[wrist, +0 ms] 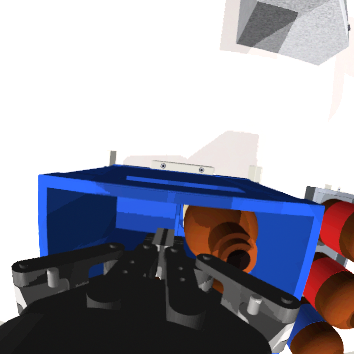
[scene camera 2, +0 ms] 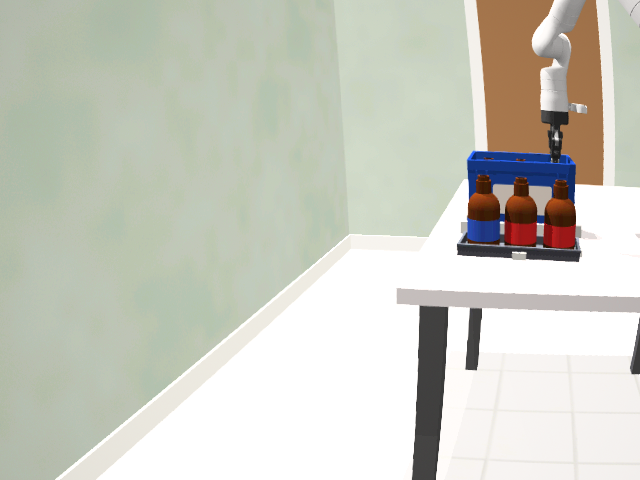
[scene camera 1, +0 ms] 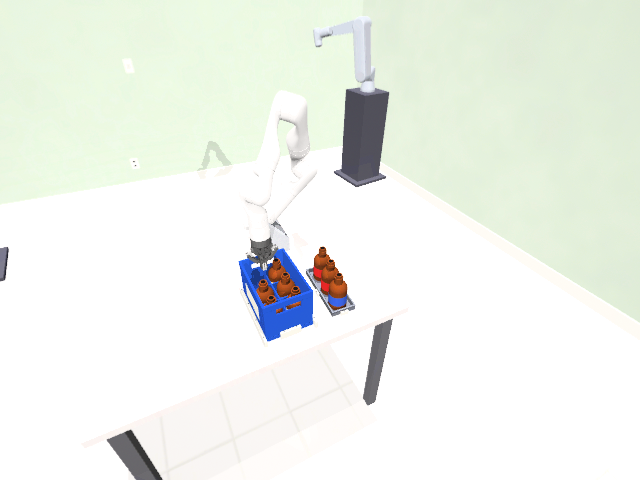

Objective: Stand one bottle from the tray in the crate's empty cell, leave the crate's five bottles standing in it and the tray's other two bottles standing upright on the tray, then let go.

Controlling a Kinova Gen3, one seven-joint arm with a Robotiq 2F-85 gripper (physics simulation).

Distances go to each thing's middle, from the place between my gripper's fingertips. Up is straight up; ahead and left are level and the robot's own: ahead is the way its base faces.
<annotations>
The red-labelled brown bottle [scene camera 2: 560,213] lies 3 cm ahead of my hand, 25 cm to the left of it and 5 cm below it.
</annotations>
